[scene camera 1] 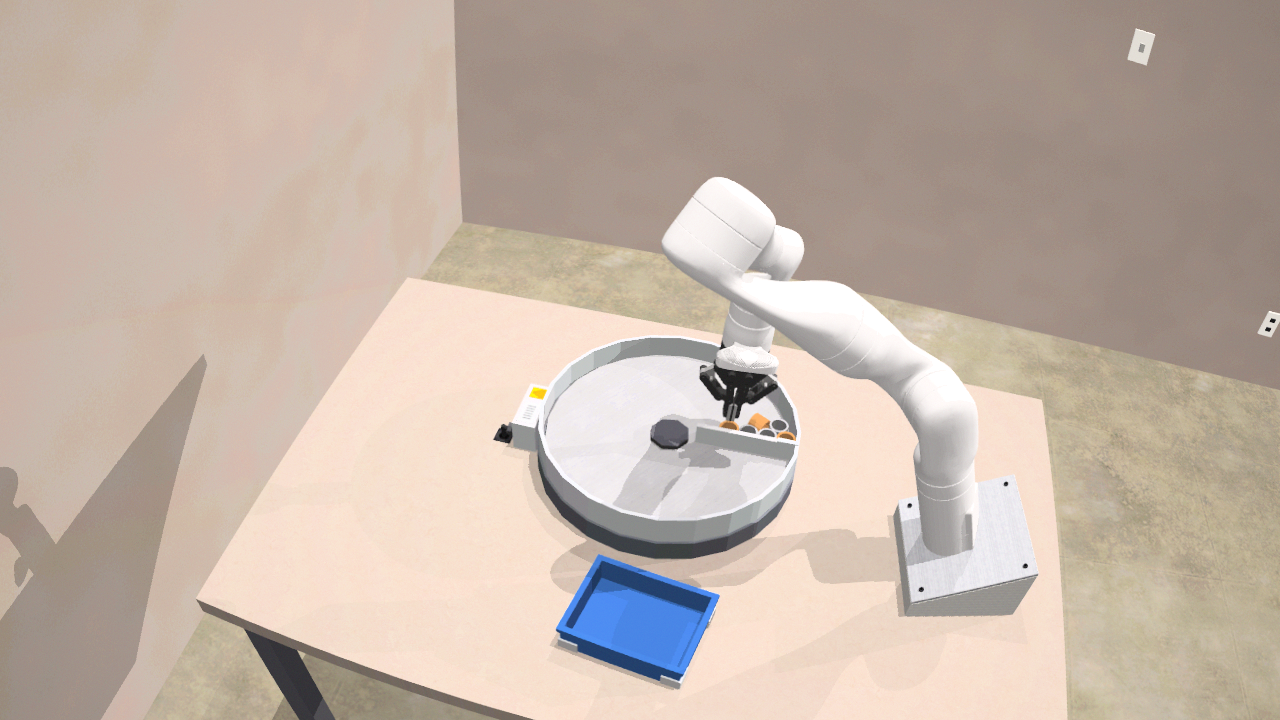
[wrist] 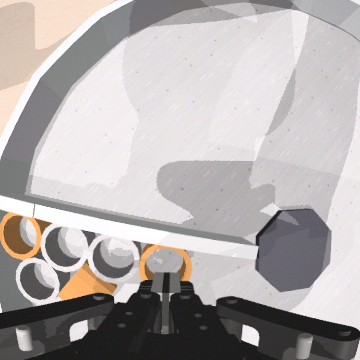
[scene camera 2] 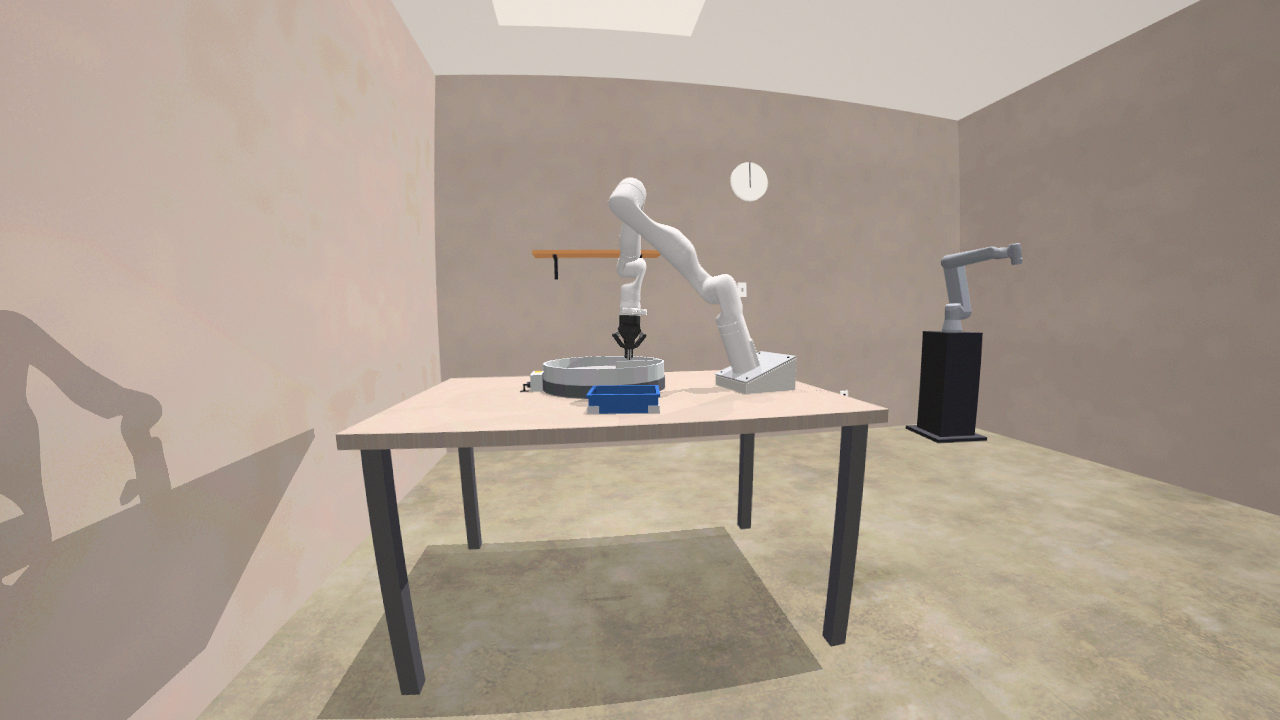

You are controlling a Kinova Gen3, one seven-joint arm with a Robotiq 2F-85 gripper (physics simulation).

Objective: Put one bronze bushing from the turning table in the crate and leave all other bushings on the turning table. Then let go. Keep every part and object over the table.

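Frame: origin at the arm's base, x up, y left, z back, level; metres.
Seen in the pictures: gripper, fingertip midpoint: [scene camera 1: 729, 417] [wrist: 166, 288] [scene camera 2: 628, 359]; arm's base at its link origin: [scene camera 1: 949, 532] [scene camera 2: 745, 367].
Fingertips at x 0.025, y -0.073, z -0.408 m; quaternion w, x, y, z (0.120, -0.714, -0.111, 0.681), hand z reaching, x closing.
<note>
Pixels of each thing's top centre, then the offset from my fingertips to it. "*": a spot on its surface instead.
- upright bronze bushing at its top centre: [wrist: 164, 268] [scene camera 1: 729, 427] dx -0.014, dy +0.007, dz +0.003 m
- second bronze bushing at its top centre: [wrist: 18, 234] [scene camera 1: 786, 438] dx -0.014, dy -0.008, dz +0.097 m
- third bronze bushing at its top centre: [wrist: 81, 298] [scene camera 1: 760, 418] dx -0.008, dy -0.028, dz +0.045 m
- grey bushing at its top centre: [wrist: 112, 257] [scene camera 1: 748, 431] dx -0.014, dy +0.002, dz +0.035 m
- blue crate at its top centre: [scene camera 1: 639, 612] [scene camera 2: 624, 389] dx -0.042, dy +0.383, dz +0.008 m
- straight divider at a spot on its surface: [wrist: 125, 229] [scene camera 1: 743, 434] * dx -0.001, dy +0.024, dz +0.032 m
- dark hub at its top centre: [wrist: 296, 250] [scene camera 1: 669, 432] dx -0.032, dy +0.043, dz -0.085 m
- white box at its top centre: [scene camera 1: 532, 405] [scene camera 2: 537, 372] dx -0.034, dy +0.081, dz -0.315 m
My gripper [scene camera 1: 731, 414] [scene camera 2: 629, 355] [wrist: 166, 288] is shut with nothing between its fingertips. It points down just above an upright bronze bushing [scene camera 1: 722, 426] [wrist: 143, 262] on the turning table [scene camera 1: 590, 402] [scene camera 2: 581, 374] [wrist: 175, 75]; the fingertips partly cover that bushing in the wrist view. A second bronze bushing [scene camera 1: 786, 437] [wrist: 6, 244] stands near the rim. A third bronze bushing [scene camera 1: 759, 420] [wrist: 86, 288] lies on its side between them. Several grey bushings stand among them, one grey bushing [wrist: 92, 260] nearest the gripper. The blue crate [scene camera 1: 617, 657] [scene camera 2: 623, 404] is empty in scene camera 1.
A straight divider [scene camera 1: 747, 442] [wrist: 125, 229] runs from the dark hub [scene camera 1: 669, 434] [wrist: 294, 250] to the raised rim, with the bushings along one side. A white box [scene camera 1: 528, 426] is on the turning table's left side. The arm's metal base [scene camera 1: 971, 564] [scene camera 2: 756, 374] stands at right.
</note>
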